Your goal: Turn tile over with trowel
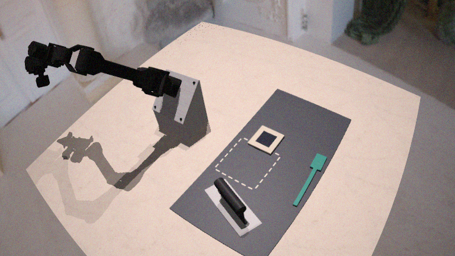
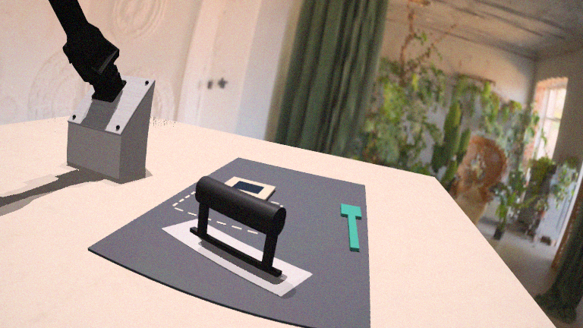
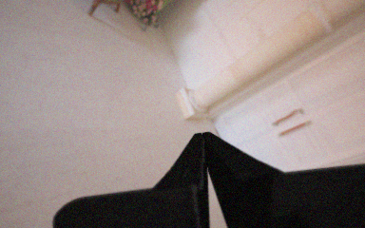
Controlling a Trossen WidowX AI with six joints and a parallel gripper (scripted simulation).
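Right now my gripper tip is 93 cm short of the small trowel, 29 cm above it and 12 cm to the right of it. Round my gripper tip: tile (86 cm ahead, 41 cm to the left, 32 cm below); green t-shaped tool (107 cm ahead, 35 cm to the left, 32 cm below); dark mat (93 cm ahead, 35 cm below, 33 cm to the left).
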